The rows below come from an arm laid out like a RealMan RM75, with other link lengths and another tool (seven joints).
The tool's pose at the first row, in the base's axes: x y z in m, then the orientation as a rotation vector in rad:
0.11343 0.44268 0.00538 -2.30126 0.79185 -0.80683
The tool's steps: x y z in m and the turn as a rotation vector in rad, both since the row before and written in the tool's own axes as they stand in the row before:
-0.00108 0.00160 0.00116 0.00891 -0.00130 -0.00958
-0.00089 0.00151 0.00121 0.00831 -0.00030 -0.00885
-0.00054 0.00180 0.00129 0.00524 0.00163 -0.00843
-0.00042 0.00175 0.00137 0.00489 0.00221 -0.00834
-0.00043 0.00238 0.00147 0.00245 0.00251 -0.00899
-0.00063 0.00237 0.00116 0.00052 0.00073 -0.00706
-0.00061 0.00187 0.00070 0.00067 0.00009 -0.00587
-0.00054 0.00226 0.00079 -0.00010 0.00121 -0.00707
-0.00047 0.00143 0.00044 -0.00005 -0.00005 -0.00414
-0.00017 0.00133 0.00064 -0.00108 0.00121 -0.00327
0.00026 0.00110 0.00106 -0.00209 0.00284 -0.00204
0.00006 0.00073 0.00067 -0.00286 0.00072 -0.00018
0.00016 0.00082 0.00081 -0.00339 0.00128 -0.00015
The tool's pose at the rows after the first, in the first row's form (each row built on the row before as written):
0.11299 0.44272 0.00317 -2.29915 0.77571 -0.81144
0.11276 0.44270 0.00105 -2.29685 0.76117 -0.81677
0.11274 0.44227 -0.00119 -2.29650 0.74969 -0.82358
0.11289 0.44182 -0.00340 -2.29621 0.73876 -0.83096
0.11293 0.44097 -0.00610 -2.29831 0.72864 -0.83852
0.11265 0.44015 -0.00867 -2.30150 0.72094 -0.84269
0.11221 0.43949 -0.01060 -2.30406 0.71417 -0.84557
0.11178 0.43854 -0.01282 -2.30763 0.70700 -0.85021
0.11139 0.43799 -0.01424 -2.30991 0.70246 -0.85201
0.11137 0.43738 -0.01559 -2.31229 0.70001 -0.85477
0.11199 0.43679 -0.01688 -2.31445 0.70019 -0.85879
0.11230 0.43646 -0.01776 -2.31688 0.70196 -0.85928
0.11275 0.43604 -0.01875 -2.31960 0.70432 -0.86035

